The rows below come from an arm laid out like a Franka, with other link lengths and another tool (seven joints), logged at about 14 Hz.
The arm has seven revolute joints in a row. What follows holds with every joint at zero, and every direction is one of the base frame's.
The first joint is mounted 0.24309 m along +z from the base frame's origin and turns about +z.
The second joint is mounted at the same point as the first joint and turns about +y.
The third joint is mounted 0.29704 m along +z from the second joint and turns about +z.
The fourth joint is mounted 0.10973 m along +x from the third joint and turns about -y.
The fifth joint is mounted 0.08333 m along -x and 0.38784 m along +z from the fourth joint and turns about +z.
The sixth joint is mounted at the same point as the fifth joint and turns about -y.
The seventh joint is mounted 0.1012 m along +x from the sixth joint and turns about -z.
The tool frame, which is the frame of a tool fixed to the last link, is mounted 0.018 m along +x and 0.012 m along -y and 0.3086 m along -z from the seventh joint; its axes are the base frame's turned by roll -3.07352, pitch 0 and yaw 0.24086 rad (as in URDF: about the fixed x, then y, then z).
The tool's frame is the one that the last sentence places.
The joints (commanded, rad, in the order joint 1, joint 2, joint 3, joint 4, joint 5, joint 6, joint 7), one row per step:
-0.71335 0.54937 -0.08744 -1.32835 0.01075 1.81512 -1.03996
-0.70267 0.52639 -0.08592 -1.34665 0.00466 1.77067 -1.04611
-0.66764 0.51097 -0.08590 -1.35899 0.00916 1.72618 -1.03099
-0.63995 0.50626 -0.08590 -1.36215 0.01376 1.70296 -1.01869
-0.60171 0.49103 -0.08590 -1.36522 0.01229 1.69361 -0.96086
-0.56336 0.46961 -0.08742 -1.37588 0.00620 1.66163 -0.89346
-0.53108 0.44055 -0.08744 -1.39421 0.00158 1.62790 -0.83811
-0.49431 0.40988 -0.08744 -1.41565 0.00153 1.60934 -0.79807
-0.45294 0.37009 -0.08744 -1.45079 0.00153 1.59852 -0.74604
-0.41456 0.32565 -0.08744 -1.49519 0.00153 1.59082 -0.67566
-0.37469 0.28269 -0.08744 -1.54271 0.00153 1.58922 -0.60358
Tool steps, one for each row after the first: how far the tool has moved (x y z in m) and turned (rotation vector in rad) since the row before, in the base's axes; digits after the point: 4 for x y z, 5 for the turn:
-0.0071 0.0172 0.0037 0.02637 0.03040 0.01747
0.0061 0.0301 0.0015 0.03081 0.02703 0.01659
0.0078 0.0207 0.0002 0.01635 0.01388 0.01335
0.0150 0.0206 0.0086 -0.01014 0.00281 -0.01878
0.0052 0.0245 0.0078 -0.00114 0.02521 -0.02913
0.0006 0.0236 0.0095 0.00205 0.02470 -0.02267
0.0053 0.0252 0.0099 -0.00044 0.01000 -0.00377
0.0044 0.0281 0.0100 -0.00437 0.00820 -0.01091
0.0001 0.0267 0.0086 -0.00759 0.01103 -0.03174
-0.0004 0.0269 0.0061 -0.00944 0.01003 -0.03154

